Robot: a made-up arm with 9 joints. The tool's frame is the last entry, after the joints.
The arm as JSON. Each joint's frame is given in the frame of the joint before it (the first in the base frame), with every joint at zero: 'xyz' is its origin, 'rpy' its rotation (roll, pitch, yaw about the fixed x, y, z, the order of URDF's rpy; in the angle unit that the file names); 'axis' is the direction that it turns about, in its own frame. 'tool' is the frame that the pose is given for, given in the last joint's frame.
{
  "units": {
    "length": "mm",
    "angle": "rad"
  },
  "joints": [
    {
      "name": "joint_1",
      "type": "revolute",
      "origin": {
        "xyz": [
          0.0,
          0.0,
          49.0
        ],
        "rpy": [
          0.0,
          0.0,
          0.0
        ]
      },
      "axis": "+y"
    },
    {
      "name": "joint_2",
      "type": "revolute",
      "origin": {
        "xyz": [
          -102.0,
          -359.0,
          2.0
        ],
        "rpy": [
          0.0,
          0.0,
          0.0
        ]
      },
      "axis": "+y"
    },
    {
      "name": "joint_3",
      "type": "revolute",
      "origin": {
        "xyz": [
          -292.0,
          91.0,
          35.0
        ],
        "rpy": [
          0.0,
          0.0,
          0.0
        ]
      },
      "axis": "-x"
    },
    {
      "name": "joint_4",
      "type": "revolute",
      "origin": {
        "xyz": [
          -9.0,
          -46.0,
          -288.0
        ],
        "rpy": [
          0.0,
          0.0,
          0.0
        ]
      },
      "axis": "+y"
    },
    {
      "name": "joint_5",
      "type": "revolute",
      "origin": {
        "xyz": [
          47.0,
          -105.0,
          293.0
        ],
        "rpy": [
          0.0,
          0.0,
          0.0
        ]
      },
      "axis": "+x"
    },
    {
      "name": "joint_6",
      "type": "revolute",
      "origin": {
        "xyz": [
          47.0,
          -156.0,
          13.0
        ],
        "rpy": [
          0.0,
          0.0,
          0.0
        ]
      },
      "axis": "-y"
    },
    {
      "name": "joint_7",
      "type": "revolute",
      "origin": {
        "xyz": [
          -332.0,
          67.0,
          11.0
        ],
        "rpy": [
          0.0,
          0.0,
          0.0
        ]
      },
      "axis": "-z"
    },
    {
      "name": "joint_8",
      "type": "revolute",
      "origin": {
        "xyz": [
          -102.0,
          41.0,
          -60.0
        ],
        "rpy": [
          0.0,
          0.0,
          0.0
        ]
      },
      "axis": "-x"
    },
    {
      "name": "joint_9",
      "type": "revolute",
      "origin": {
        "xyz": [
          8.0,
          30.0,
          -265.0
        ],
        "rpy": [
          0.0,
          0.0,
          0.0
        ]
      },
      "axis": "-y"
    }
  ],
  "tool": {
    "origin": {
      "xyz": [
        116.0,
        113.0,
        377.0
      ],
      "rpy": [
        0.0,
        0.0,
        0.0
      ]
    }
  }
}
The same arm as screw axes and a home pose.
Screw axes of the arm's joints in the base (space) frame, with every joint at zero. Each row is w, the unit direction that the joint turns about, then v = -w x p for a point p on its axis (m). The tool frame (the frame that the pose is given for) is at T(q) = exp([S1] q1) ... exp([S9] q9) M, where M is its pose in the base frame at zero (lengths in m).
S1 = (0, 1, 0, -0.049, 0, 0)
S2 = (0, 1, 0, -0.051, 0, -0.102)
S3 = (-1, 0, 0, 0, -0.086, -0.268)
S4 = (0, 1, 0, 0.202, 0, -0.403)
S5 = (1, 0, 0, 0, 0.091, 0.419)
S6 = (0, -1, 0, 0.104, 0, 0.309)
S7 = (0, 0, -1, 0.508, -0.641, 0)
S8 = (-1, 0, 0, 0, -0.055, -0.467)
S9 = (0, -1, 0, -0.21, 0, 0.735)
M: xyz -0.619 -0.324 0.167 (m) rpy 0 0 0 (rad, as in URDF)

